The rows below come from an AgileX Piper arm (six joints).
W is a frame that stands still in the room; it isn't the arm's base.
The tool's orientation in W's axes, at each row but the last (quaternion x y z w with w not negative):
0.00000, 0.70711, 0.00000, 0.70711
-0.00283, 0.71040, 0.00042, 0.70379
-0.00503, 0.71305, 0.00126, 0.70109
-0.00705, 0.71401, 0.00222, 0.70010
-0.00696, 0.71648, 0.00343, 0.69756
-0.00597, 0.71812, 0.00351, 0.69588
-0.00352, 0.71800, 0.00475, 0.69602
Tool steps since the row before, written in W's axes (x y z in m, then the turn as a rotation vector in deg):
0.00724, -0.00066, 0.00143, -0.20, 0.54, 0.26
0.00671, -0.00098, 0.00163, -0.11, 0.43, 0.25
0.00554, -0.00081, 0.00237, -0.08, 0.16, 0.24
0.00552, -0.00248, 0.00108, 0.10, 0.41, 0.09
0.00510, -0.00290, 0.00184, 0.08, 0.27, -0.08
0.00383, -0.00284, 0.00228, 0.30, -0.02, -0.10
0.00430, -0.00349, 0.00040, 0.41, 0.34, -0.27
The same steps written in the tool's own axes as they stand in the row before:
-0.00143, -0.00066, 0.00724, -0.26, 0.54, -0.20
-0.00169, -0.00102, 0.00669, -0.25, 0.43, -0.11
-0.00246, -0.00087, 0.00549, -0.24, 0.16, -0.08
-0.00117, -0.00256, 0.00546, -0.09, 0.41, 0.10
-0.00196, -0.00298, 0.00501, 0.08, 0.27, 0.09
-0.00239, -0.00290, 0.00372, 0.09, -0.02, 0.30
-0.00054, -0.00354, 0.00424, 0.26, 0.33, 0.42

